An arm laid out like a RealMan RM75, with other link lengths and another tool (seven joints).
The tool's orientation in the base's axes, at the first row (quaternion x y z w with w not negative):
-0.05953, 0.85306, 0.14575, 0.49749
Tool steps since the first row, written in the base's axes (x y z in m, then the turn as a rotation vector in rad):
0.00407, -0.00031, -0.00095, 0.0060, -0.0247, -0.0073
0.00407, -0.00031, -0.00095, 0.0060, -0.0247, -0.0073
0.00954, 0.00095, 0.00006, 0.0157, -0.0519, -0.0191
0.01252, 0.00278, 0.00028, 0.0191, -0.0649, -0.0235
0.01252, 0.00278, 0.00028, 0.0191, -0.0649, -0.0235
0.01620, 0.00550, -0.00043, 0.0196, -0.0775, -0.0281
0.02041, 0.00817, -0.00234, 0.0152, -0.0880, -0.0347
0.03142, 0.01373, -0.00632, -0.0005, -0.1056, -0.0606
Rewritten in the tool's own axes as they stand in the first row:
-0.00122, -0.00148, 0.00373, 0.0023, -0.0263, 0.0008
-0.00122, -0.00148, 0.00373, 0.0023, -0.0263, 0.0008
-0.00476, -0.00144, 0.00820, 0.0065, -0.0568, 0.0059
-0.00636, -0.00039, 0.01114, 0.0080, -0.0708, 0.0068
-0.00636, -0.00039, 0.01114, 0.0080, -0.0708, 0.0068
-0.00745, 0.00115, 0.01536, 0.0112, -0.0838, 0.0054
-0.00778, 0.00229, 0.02057, 0.0187, -0.0940, 0.0016
-0.00957, 0.00410, 0.03327, 0.0481, -0.1117, -0.0049

